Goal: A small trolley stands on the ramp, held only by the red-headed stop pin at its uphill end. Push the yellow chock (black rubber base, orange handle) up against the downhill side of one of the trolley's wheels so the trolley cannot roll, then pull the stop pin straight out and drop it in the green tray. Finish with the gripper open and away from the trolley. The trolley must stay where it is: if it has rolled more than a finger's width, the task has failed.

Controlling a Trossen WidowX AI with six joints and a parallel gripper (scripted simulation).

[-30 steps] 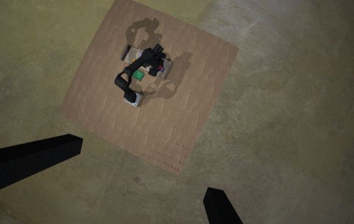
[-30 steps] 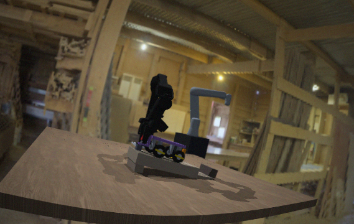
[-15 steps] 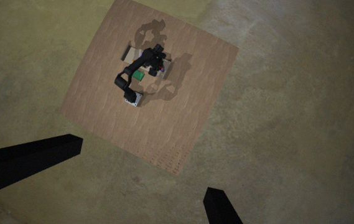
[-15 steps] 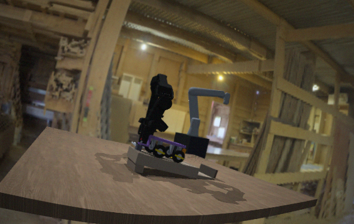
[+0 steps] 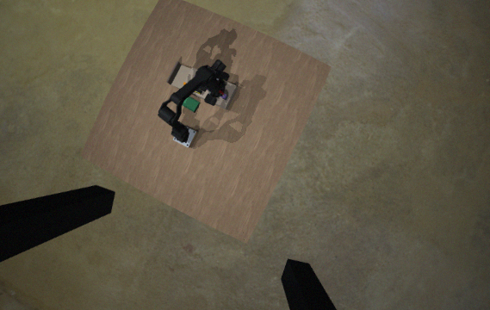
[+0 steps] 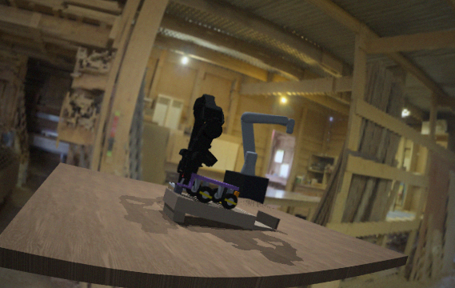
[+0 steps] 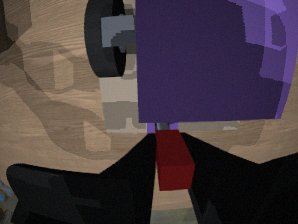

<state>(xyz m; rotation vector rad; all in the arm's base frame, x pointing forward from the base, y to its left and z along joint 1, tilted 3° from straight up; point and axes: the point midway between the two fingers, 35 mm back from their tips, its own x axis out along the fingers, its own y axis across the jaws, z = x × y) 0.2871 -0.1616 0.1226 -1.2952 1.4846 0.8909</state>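
Now: gripper tip 22 cm to the right of the green tray, 15 cm above it and 7 cm past it. The rest, counted from my gripper tip: purple trolley (10 cm to the left, 4 cm ahead, 3 cm below); then red-headed stop pin (right at my gripper tip); then yellow chock (21 cm to the left, 6 cm below, 1 cm ahead).
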